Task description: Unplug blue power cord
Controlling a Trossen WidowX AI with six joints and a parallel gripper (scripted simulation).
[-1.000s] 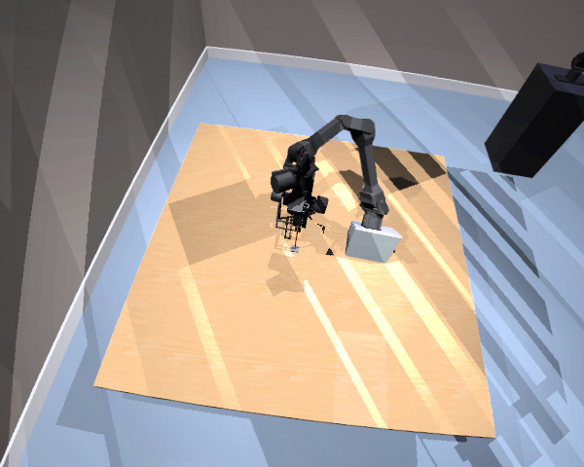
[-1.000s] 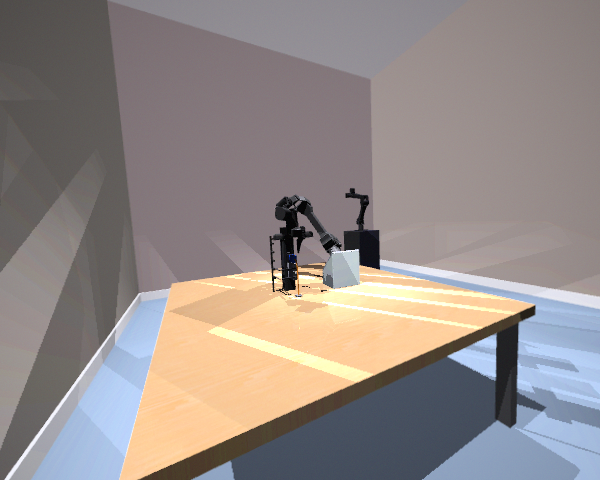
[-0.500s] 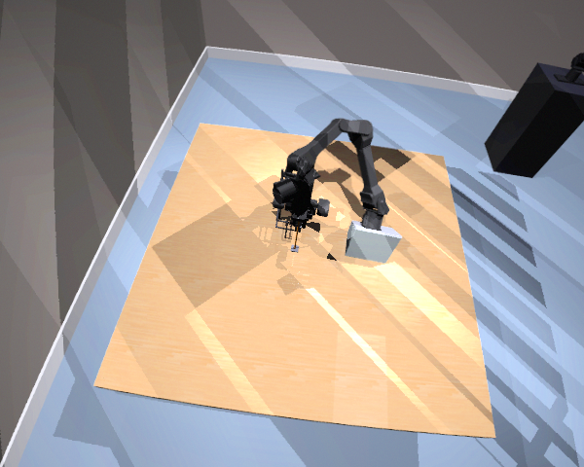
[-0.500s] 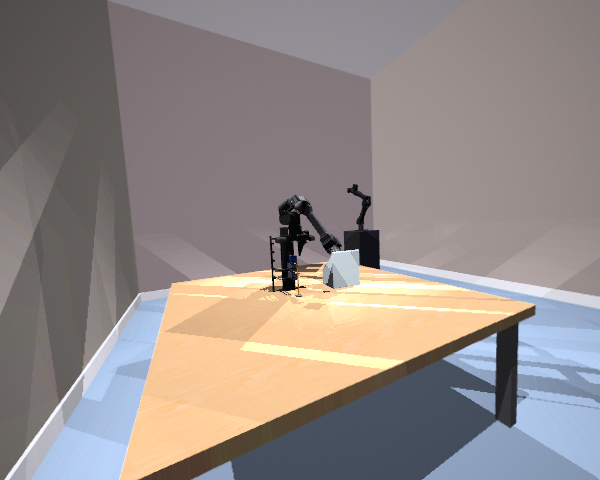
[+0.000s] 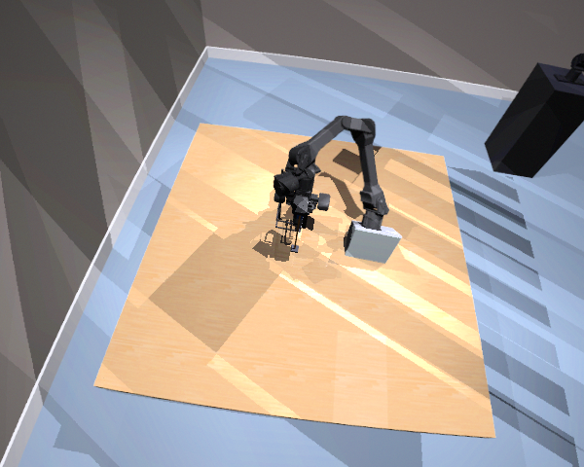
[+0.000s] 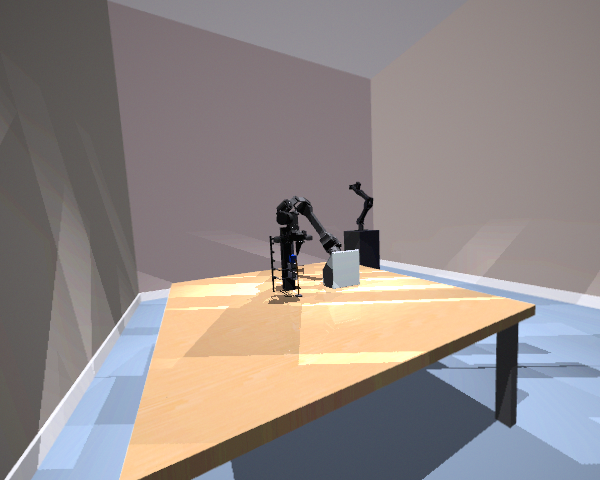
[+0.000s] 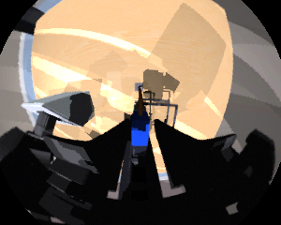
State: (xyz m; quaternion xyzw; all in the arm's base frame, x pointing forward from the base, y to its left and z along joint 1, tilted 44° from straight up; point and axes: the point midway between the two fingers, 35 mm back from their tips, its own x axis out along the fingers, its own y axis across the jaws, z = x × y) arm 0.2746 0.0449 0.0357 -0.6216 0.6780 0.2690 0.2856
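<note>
Right now my gripper tip is 4 cm to the left of the blue plug and 1 cm above it.
</note>
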